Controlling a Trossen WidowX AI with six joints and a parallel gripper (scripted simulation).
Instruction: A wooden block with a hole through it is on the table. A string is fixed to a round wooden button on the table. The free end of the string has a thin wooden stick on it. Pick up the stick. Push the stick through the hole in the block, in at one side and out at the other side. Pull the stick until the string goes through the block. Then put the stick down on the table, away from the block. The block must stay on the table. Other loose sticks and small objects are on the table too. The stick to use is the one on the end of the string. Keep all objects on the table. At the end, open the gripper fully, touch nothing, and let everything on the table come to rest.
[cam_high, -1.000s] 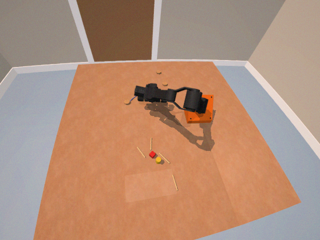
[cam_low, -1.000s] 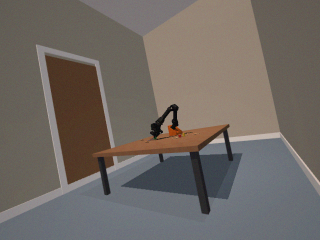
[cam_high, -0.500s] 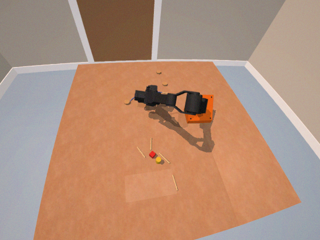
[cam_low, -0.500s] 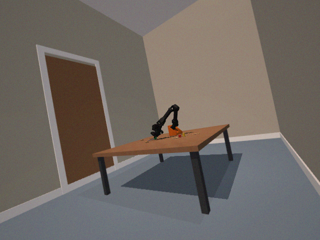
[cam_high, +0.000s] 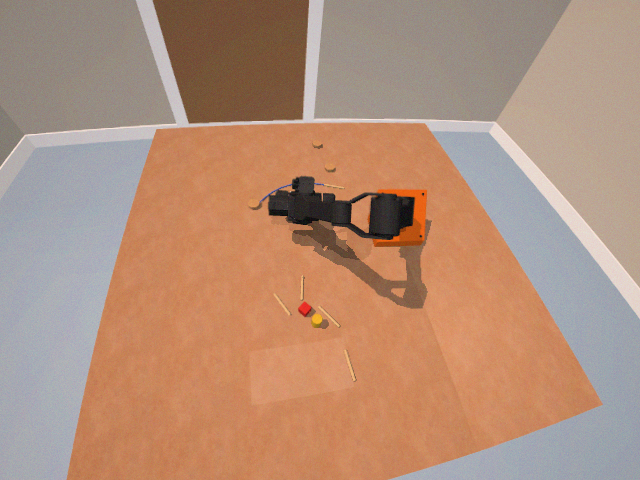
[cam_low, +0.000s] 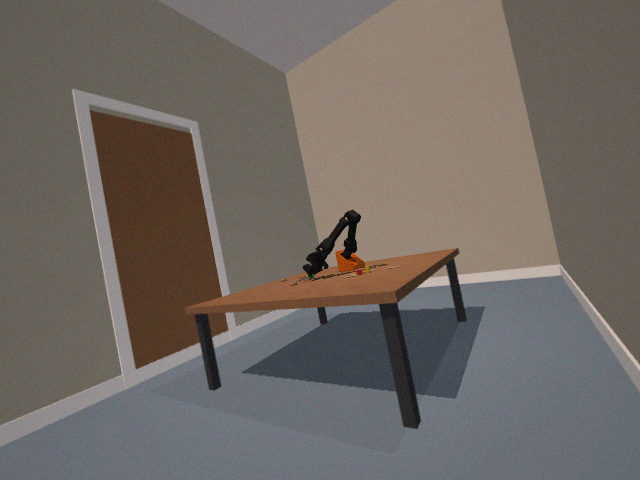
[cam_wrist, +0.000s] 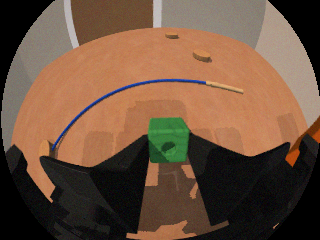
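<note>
Right now the green block is right at my gripper tip. Also, from my gripper tip: round wooden button (18 cm ahead, 2 cm below); then thin wooden stick (10 cm behind, 8 cm to the right, 2 cm below); then red cube (4 cm ahead, 39 cm to the left, 1 cm below).
</note>
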